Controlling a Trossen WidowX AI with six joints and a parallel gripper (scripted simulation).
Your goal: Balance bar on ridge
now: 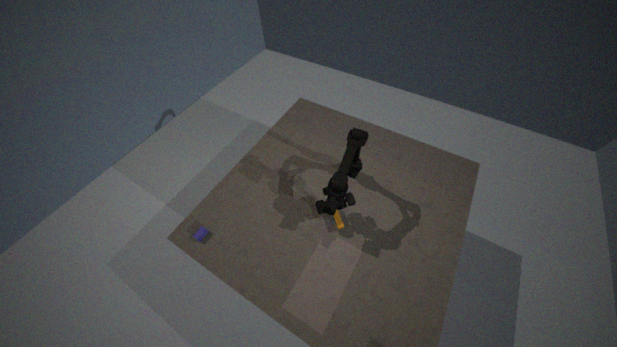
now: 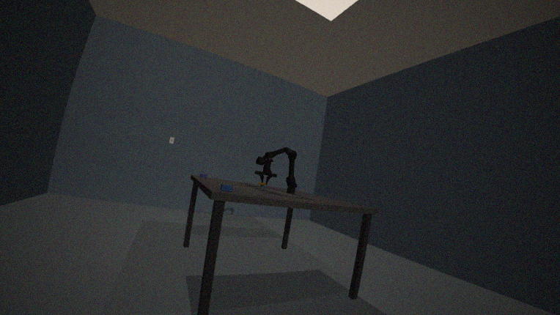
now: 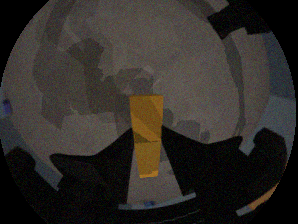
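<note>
Now: gripper tip 20 mm short of the orange bar and 20 mm to the right of it. Round my gripper tip: purple block (440 mm ahead, 530 mm to the right, 40 mm below).
</note>
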